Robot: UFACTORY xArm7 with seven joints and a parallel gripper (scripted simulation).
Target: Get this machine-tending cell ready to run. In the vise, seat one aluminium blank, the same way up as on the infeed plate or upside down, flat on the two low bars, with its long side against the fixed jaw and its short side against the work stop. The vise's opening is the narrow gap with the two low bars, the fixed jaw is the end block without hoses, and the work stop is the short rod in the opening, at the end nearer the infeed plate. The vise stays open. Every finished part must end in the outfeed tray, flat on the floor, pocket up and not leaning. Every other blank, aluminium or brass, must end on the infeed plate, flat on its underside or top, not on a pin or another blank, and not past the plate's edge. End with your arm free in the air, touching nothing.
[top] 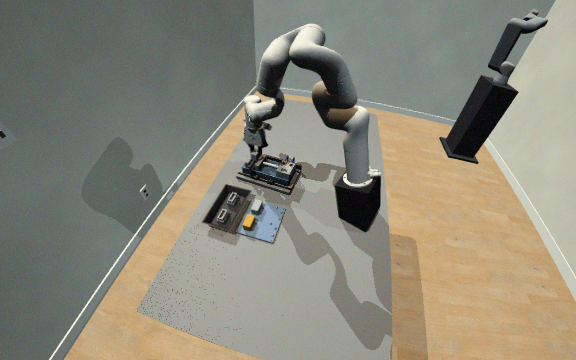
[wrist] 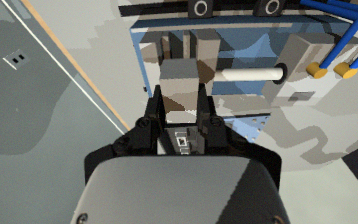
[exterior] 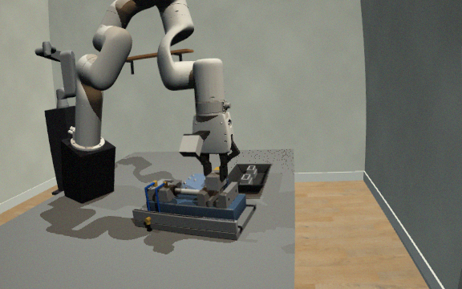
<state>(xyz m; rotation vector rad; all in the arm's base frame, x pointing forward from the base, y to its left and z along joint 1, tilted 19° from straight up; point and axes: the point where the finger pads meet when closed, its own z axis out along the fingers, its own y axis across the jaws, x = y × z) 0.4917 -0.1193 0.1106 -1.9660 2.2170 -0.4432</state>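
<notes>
My hand is 8 cm past the white screw rod, 6 cm above it and 2 cm to the right of it. From my hand the other things lie so: brass blank (34 cm to the left, 12 cm below, 8 cm behind); then vise (10 cm below, 7 cm behind, 2 cm to the left).
</notes>
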